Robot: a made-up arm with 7 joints. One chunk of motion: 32 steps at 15 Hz.
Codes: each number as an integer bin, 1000 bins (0 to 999) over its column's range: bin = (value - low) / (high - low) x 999, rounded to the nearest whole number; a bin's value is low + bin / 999 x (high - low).
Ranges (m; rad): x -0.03..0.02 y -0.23..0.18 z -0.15..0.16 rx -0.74..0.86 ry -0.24..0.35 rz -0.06..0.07
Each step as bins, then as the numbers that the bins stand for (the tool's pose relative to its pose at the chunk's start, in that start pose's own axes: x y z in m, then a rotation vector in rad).
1 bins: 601 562 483 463 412 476
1 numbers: 0.0001 0.0007 -0.0001 0.0015 0.0033 0.0019
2 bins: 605 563 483 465 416 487
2 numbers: 0.0003 0.0011 -0.0001 0.0047 0.0057 0.0034
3 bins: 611 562 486 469 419 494
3 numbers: 0.0006 0.0007 0.0008 0.0112 0.0075 0.0043
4 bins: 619 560 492 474 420 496
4 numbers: 0.0010 -0.0002 0.0027 0.0192 0.0080 0.0045
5 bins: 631 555 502 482 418 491
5 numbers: 0.0016 -0.0022 0.0058 0.0320 0.0069 0.0039
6 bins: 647 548 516 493 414 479
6 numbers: 0.0024 -0.0051 0.0101 0.0496 0.0045 0.0023
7 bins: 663 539 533 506 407 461
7 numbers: 0.0032 -0.0088 0.0154 0.0704 0.0004 0.0000
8 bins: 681 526 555 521 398 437
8 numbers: 0.0041 -0.0141 0.0222 0.0944 -0.0049 -0.0031
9 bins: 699 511 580 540 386 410
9 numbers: 0.0050 -0.0203 0.0300 0.1249 -0.0120 -0.0066
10 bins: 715 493 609 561 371 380
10 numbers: 0.0058 -0.0277 0.0390 0.1585 -0.0209 -0.0106
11 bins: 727 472 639 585 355 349
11 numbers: 0.0064 -0.0363 0.0483 0.1969 -0.0303 -0.0146
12 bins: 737 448 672 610 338 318
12 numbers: 0.0069 -0.0461 0.0585 0.2370 -0.0404 -0.0186
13 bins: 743 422 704 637 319 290
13 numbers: 0.0072 -0.0568 0.0685 0.2802 -0.0516 -0.0223
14 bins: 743 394 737 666 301 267
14 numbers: 0.0072 -0.0683 0.0787 0.3267 -0.0622 -0.0253
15 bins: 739 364 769 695 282 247
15 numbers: 0.0070 -0.0806 0.0886 0.3731 -0.0735 -0.0279
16 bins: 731 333 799 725 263 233
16 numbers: 0.0066 -0.0933 0.0979 0.4212 -0.0847 -0.0297
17 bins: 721 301 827 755 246 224
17 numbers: 0.0061 -0.1065 0.1066 0.4692 -0.0947 -0.0309
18 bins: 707 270 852 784 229 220
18 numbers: 0.0054 -0.1192 0.1144 0.5157 -0.1048 -0.0314
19 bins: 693 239 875 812 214 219
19 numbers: 0.0047 -0.1319 0.1215 0.5605 -0.1136 -0.0315
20 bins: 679 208 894 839 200 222
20 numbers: 0.0040 -0.1446 0.1274 0.6037 -0.1219 -0.0311
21 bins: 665 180 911 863 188 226
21 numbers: 0.0033 -0.1561 0.1327 0.6422 -0.1290 -0.0306
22 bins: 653 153 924 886 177 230
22 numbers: 0.0027 -0.1672 0.1367 0.6790 -0.1355 -0.0301
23 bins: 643 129 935 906 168 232
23 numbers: 0.0022 -0.1771 0.1401 0.7111 -0.1408 -0.0298
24 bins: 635 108 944 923 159 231
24 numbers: 0.0018 -0.1857 0.1429 0.7383 -0.1461 -0.0299
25 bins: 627 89 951 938 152 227
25 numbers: 0.0014 -0.1935 0.1451 0.7623 -0.1502 -0.0305
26 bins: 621 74 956 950 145 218
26 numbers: 0.0011 -0.1996 0.1467 0.7815 -0.1544 -0.0316
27 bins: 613 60 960 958 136 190
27 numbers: 0.0007 -0.2054 0.1479 0.7943 -0.1597 -0.0353
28 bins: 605 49 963 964 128 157
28 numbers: 0.0003 -0.2099 0.1488 0.8039 -0.1644 -0.0396
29 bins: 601 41 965 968 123 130
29 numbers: 0.0001 -0.2132 0.1494 0.8104 -0.1674 -0.0431
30 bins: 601 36 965 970 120 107
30 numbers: 0.0001 -0.2152 0.1494 0.8136 -0.1691 -0.0461
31 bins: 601 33 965 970 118 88
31 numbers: 0.0001 -0.2165 0.1494 0.8136 -0.1703 -0.0485
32 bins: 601 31 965 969 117 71
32 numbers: 0.0001 -0.2173 0.1494 0.8120 -0.1709 -0.0508
